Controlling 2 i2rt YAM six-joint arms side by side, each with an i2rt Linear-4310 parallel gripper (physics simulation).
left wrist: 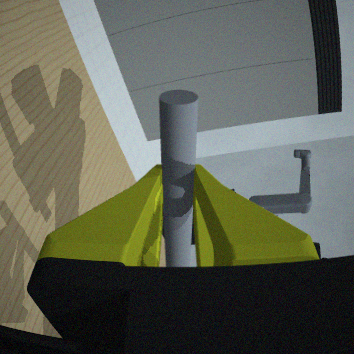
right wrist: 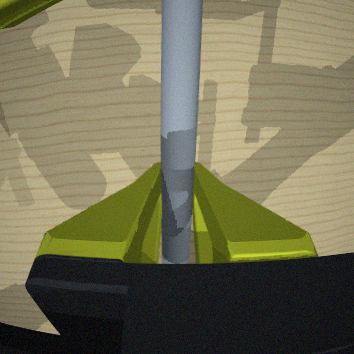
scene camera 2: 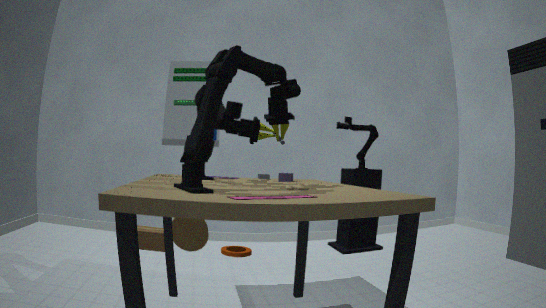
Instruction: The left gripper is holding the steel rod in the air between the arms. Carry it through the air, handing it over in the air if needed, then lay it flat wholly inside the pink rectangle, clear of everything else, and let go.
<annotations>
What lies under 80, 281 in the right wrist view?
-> My right gripper.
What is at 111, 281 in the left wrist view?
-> My left gripper.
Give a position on a grey steel rod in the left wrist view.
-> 177, 108
</annotations>
